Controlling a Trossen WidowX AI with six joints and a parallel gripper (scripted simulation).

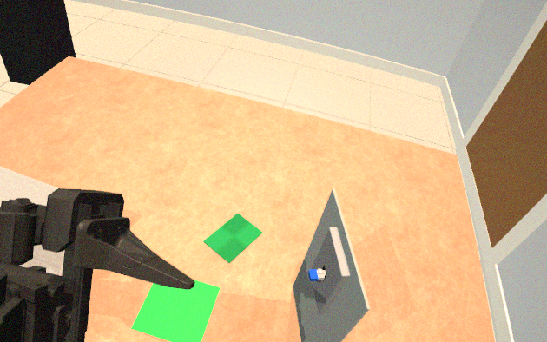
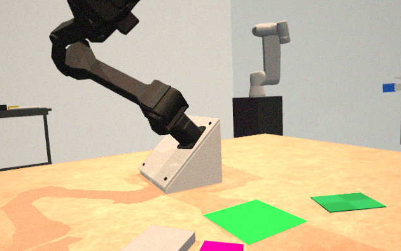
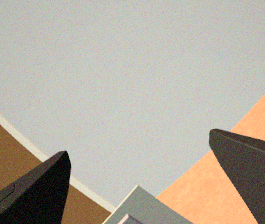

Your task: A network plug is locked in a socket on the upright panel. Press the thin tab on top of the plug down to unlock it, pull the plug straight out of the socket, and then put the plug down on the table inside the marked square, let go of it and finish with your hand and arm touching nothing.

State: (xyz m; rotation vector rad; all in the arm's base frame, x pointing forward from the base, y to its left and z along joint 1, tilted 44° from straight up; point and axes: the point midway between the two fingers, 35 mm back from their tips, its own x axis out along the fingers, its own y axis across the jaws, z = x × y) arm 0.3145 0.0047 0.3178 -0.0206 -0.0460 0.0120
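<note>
Now: gripper tip 18 cm to the right of the network plug, 17 cm above it and 13 cm short of it. Also, from my gripper tip: green square: 38 cm below, 17 cm to the left, 8 cm behind; pale grey block: 37 cm below, 8 cm behind; upright panel: 25 cm below, 19 cm to the left, 15 cm ahead.
</note>
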